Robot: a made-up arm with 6 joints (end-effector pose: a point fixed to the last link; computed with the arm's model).
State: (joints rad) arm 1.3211 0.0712 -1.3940 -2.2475 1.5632 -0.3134
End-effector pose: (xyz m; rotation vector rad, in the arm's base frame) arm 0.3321 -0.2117 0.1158 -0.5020 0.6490 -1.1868
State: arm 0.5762 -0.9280 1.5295 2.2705 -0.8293 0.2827
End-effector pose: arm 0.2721 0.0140 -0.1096 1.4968 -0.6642 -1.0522
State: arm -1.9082 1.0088 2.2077 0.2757 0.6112 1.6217
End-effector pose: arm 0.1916 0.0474 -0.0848 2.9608 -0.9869 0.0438
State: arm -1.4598 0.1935 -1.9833 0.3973 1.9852 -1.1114
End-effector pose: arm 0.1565 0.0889 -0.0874 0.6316 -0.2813 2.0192
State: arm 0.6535 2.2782 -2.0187 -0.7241 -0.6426 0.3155
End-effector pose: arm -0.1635 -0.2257 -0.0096 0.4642 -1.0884 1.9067
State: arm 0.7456 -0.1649 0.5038 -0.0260 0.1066 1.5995
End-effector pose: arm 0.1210 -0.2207 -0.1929 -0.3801 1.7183 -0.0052
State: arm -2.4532 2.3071 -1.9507 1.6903 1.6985 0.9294
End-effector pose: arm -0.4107 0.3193 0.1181 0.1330 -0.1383 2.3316
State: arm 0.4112 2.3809 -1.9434 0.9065 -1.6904 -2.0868
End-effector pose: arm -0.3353 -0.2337 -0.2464 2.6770 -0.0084 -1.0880
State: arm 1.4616 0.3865 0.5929 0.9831 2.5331 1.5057
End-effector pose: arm 0.3661 -0.3815 0.2024 2.9042 -0.7133 -0.1895
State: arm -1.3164 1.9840 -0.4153 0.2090 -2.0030 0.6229
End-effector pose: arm -0.1816 0.2478 -0.1470 0.3643 -1.0297 2.2616
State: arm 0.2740 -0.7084 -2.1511 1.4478 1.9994 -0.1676
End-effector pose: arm 0.3258 -0.1238 -0.0255 1.4157 -0.6035 -1.1779
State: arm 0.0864 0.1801 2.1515 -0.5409 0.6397 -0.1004
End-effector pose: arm 0.1169 -0.2642 -0.0407 2.0754 -0.5726 0.7565
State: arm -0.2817 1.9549 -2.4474 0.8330 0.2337 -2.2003
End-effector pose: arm -0.2703 -0.0463 0.1074 -0.2139 -0.3852 0.9297
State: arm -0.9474 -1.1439 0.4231 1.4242 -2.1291 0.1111
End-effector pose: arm 0.1651 0.3061 0.0407 2.3380 1.1257 -0.7801
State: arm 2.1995 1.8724 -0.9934 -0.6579 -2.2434 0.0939
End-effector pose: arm -0.0753 -0.0320 0.3448 -0.6015 1.2090 1.0509
